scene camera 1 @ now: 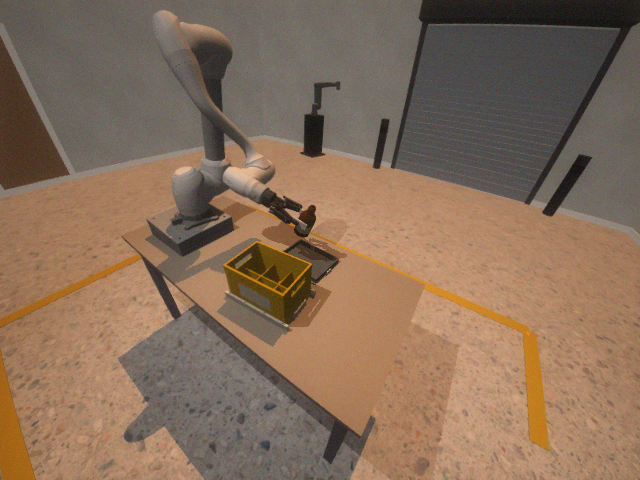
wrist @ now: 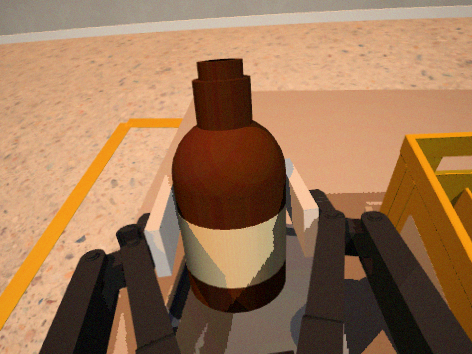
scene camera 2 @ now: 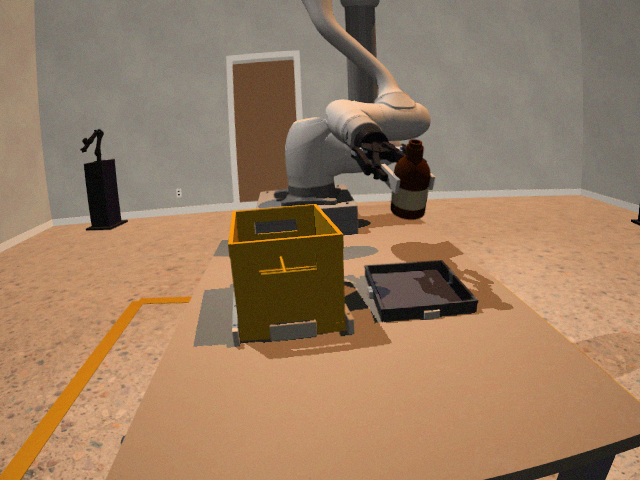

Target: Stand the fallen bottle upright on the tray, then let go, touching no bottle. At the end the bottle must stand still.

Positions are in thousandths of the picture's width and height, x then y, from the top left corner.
Scene:
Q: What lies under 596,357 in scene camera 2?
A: My gripper.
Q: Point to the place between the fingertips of my gripper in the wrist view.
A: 488,524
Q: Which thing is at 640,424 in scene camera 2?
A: A brown bottle.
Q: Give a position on a brown bottle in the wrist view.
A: At 484,487

